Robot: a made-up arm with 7 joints. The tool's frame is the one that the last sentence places.
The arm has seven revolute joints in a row. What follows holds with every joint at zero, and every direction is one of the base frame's. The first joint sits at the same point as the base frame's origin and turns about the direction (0, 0.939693, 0.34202), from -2.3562 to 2.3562 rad. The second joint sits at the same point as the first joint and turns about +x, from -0.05 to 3.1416 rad. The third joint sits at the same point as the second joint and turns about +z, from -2.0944 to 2.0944 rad. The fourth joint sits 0.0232 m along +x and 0.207 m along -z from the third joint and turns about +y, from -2.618 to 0.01 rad. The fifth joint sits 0.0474 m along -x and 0.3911 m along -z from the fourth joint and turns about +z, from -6.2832 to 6.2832 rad. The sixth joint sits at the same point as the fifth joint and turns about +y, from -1.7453 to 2.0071 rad. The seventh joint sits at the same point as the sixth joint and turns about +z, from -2.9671 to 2.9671 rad. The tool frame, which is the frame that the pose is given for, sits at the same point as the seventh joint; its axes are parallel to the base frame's.
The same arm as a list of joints. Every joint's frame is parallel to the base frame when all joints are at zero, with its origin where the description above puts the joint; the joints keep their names.
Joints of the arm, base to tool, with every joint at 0 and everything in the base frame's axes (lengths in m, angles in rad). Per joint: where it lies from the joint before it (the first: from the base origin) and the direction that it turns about. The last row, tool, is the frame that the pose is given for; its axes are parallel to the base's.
joint 1: xyz 0.0000 0.0000 0.0000 axis 0 0.9397 0.342
joint 2: xyz 0.0000 0.0000 0.0000 axis +x
joint 3: xyz 0.0000 0.0000 0.0000 axis +z
joint 4: xyz 0.0232 0.0000 -0.2070 axis +y
joint 5: xyz -0.0474 0.0000 -0.3911 axis +z
joint 6: xyz 0.0000 0.0000 0.0000 axis +y
joint 7: xyz 0.0000 0.0000 0.0000 axis +z
tool: xyz 0.0000 0.0000 0.0000
Joint limits (rad, base to tool): -2.3562..2.3562 -0.0500..3.1416 -2.0944..2.0944 -2.6180..0.0100 -6.2832..6.2832 -1.7453..2.0071 -2.9671..2.9671

